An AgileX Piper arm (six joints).
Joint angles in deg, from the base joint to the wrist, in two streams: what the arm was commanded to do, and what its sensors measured. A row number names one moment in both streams.
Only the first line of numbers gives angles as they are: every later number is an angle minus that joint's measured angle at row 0.
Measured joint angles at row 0:
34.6, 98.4, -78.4, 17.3, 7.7, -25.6
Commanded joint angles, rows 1 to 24:
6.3, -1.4, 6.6, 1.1, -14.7, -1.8
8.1, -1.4, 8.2, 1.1, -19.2, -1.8
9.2, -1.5, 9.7, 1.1, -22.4, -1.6
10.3, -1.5, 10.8, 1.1, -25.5, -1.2
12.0, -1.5, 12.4, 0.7, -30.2, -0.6
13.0, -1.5, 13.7, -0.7, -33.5, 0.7
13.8, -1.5, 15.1, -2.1, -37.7, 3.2
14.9, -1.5, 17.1, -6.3, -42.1, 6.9
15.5, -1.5, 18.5, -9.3, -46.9, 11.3
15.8, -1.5, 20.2, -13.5, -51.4, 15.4
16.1, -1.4, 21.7, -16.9, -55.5, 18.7
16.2, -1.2, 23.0, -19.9, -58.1, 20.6
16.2, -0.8, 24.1, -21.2, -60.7, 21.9
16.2, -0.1, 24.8, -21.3, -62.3, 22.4
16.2, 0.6, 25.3, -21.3, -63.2, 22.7
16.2, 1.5, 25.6, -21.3, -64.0, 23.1
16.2, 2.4, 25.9, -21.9, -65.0, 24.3
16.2, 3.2, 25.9, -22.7, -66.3, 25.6
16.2, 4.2, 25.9, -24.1, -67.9, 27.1
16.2, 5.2, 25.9, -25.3, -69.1, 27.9
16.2, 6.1, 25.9, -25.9, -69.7, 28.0
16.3, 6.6, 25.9, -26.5, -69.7, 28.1
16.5, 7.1, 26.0, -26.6, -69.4, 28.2
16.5, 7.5, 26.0, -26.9, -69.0, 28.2
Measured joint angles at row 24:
16.3, 5.8, 25.8, -24.4, -67.2, 27.0
